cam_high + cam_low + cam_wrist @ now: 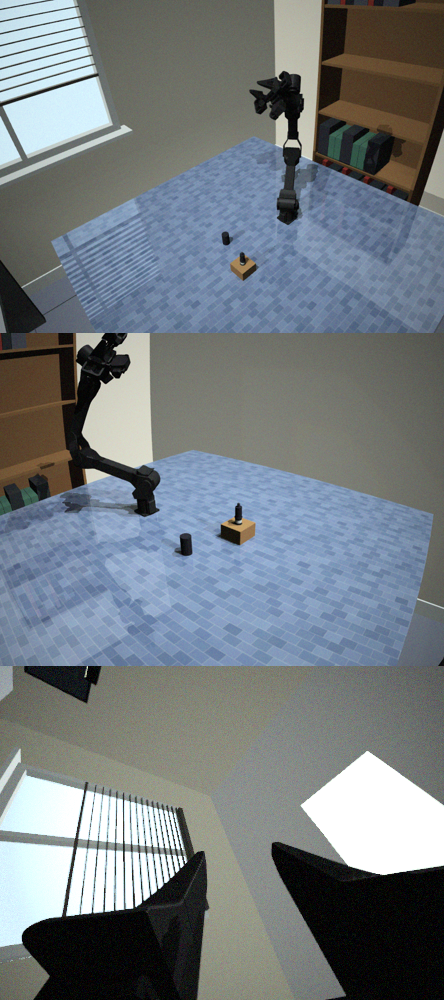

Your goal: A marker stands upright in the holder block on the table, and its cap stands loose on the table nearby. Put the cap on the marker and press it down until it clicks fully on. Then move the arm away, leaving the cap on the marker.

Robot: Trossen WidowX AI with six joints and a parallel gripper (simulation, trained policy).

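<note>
The black marker cap is 55 cm below my gripper tip, 24 cm ahead of it and 5 cm to the left of it. From my gripper tip the other things lie so: brown holder block: 56 cm below, 28 cm ahead, 20 cm to the left.
</note>
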